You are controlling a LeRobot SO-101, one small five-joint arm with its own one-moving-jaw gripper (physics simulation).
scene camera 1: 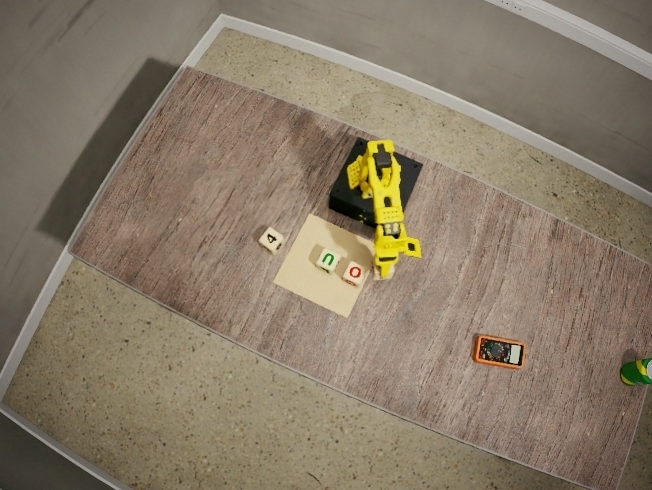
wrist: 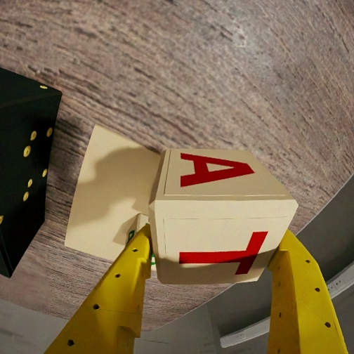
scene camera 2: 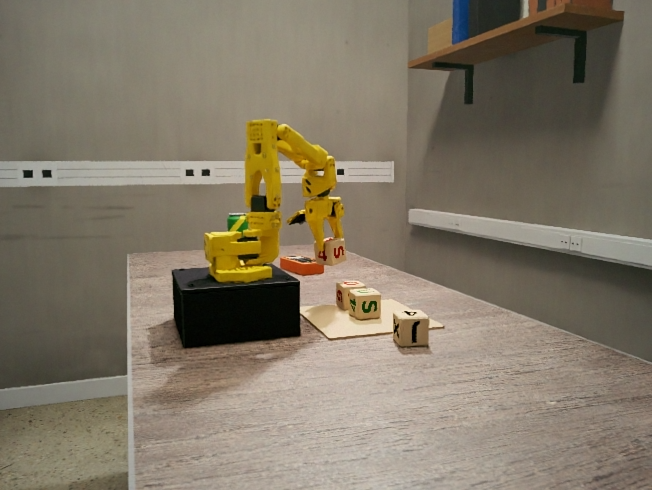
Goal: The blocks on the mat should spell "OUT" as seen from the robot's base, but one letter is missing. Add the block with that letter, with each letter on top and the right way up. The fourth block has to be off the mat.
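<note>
My gripper [scene camera 1: 385,271] [scene camera 2: 331,244] [wrist: 217,234] is shut on a cream block [scene camera 2: 335,252] [wrist: 220,215] with red letters. In the wrist view its T faces the camera and its A faces up-image; scene camera 2 shows S and 4 on its sides. It hangs in the air, past the O block in scene camera 1. The green U block [scene camera 1: 327,260] [scene camera 2: 364,304] and red O block [scene camera 1: 353,273] [scene camera 2: 342,296] stand on the mat [scene camera 1: 316,289] [scene camera 2: 337,329] [wrist: 90,235]; from the base, O is left of U. The black 4 block [scene camera 1: 270,240] [scene camera 2: 411,330] stands off the mat.
The black base [scene camera 1: 347,205] [scene camera 2: 237,316] [wrist: 25,175] stands near the mat. An orange multimeter [scene camera 1: 499,351] [scene camera 2: 301,266] and a green can [scene camera 1: 636,371] [scene camera 2: 237,222] are farther off.
</note>
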